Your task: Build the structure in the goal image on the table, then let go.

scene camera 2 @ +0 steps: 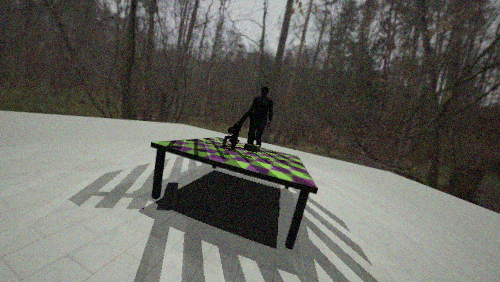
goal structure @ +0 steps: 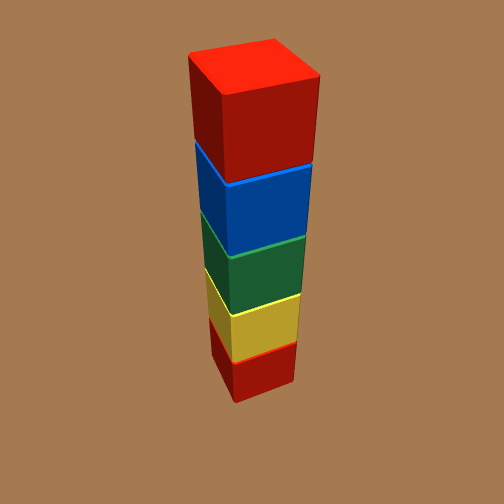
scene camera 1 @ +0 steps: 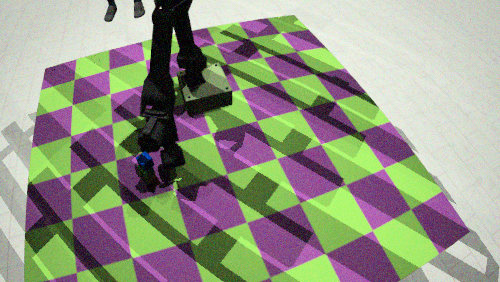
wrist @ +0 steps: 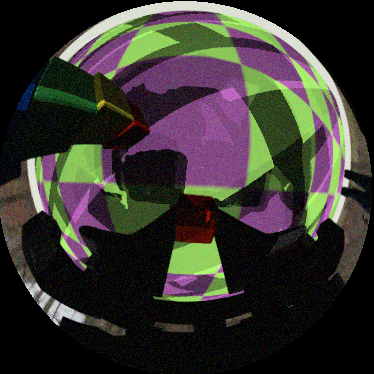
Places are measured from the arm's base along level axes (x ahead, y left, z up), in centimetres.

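Pixels of known places: gripper, between the fingertips: (scene camera 2: 232, 148) (wrist: 194, 210); arm's base, origin of its link: (scene camera 2: 250, 143) (scene camera 1: 194, 79).
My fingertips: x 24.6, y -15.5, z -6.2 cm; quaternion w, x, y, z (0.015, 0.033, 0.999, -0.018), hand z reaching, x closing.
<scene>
For each thing: its top centre in the pictures, then the offset to it from my fingertips. Level surfaces: height alone.
- checkered table, height of its surface: dz -1.1 cm
- blue block, centre of its top: (scene camera 1: 143, 158) dz +12.0, dx +6.1, dy -7.5 cm
- thin yellow block, centre of its top: (wrist: 78, 104) (scene camera 1: 146, 172) dz +5.5, dx +6.2, dy -8.5 cm
- red piece, centre of its top: (wrist: 110, 120) dz +2.2, dx +6.2, dy -8.2 cm
- separate dark red block, centre of its top: (wrist: 195, 228) dz +2.3, dx +0.0, dy +0.4 cm
A stack stands upright on the checkered table (scene camera 1: 330, 210) (scene camera 2: 287, 172) (wrist: 200, 135). It has a blue block (scene camera 1: 144, 159) (wrist: 26, 96) on top, a green block (wrist: 67, 85) below it, then a thin yellow block (wrist: 112, 102) and a red piece (wrist: 137, 130) at the bottom. The lower part is dark in scene camera 1. My gripper (scene camera 1: 161, 150) (wrist: 194, 210) is right beside the stack, pointing down. It is shut on a separate dark red block (wrist: 195, 232), seen between the fingertips in the wrist view. Whether that block touches the table is unclear.
The arm's base box (scene camera 1: 207, 90) stands on the table behind the gripper. A dark human figure (scene camera 2: 260, 115) stands behind the table in scene camera 2. Striped shadows cross the table and darken the area around the stack.
</scene>
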